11 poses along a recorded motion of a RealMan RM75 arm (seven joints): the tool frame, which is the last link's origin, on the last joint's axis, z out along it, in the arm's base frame.
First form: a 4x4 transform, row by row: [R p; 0 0 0 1], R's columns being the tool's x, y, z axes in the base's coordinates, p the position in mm. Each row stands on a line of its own.
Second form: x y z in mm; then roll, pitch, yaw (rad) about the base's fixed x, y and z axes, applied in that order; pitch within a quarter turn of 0, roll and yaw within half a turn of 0. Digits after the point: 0 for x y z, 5 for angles.
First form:
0.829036 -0.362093 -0.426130 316
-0.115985 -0.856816 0.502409 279
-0.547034 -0.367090 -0.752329 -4
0 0 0 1
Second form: 316 279 -4 -2.68764 0.57882 -0.13900
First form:
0.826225 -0.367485 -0.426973 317
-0.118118 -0.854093 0.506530 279
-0.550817 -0.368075 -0.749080 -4
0 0 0 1
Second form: 317 279 -4 -2.68487 0.58334 -0.14200
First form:
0.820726 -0.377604 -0.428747 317
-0.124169 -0.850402 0.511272 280
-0.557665 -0.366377 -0.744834 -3
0 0 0 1
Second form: 317 280 -3 -2.68445 0.59157 -0.15015
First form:
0.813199 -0.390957 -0.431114 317
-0.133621 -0.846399 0.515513 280
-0.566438 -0.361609 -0.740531 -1
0 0 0 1
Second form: 317 280 -1 -2.68734 0.60218 -0.16286
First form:
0.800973 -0.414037 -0.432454 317
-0.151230 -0.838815 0.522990 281
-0.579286 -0.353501 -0.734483 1
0 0 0 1
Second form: 317 281 1 -2.69302 0.61785 -0.18661
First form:
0.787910 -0.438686 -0.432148 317
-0.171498 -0.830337 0.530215 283
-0.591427 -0.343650 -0.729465 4
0 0 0 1
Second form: 317 283 4 -2.70133 0.63283 -0.21432
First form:
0.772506 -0.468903 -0.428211 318
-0.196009 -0.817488 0.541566 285
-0.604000 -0.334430 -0.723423 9
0 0 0 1
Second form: 318 285 9 -2.70857 0.64851 -0.24849
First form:
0.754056 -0.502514 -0.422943 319
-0.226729 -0.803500 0.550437 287
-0.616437 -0.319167 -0.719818 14
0 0 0 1
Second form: 319 287 14 -2.72424 0.66421 -0.29208
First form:
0.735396 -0.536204 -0.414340 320
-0.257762 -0.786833 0.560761 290
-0.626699 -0.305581 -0.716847 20
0 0 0 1
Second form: 320 290 20 -2.73863 0.67731 -0.33713
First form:
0.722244 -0.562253 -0.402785 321
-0.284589 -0.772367 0.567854 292
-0.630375 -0.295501 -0.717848 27
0 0 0 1
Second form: 321 292 27 -2.75109 0.68204 -0.37535
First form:
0.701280 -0.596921 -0.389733 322
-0.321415 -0.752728 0.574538 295
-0.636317 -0.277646 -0.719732 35
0 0 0 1
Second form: 322 295 35 -2.77342 0.68971 -0.42976
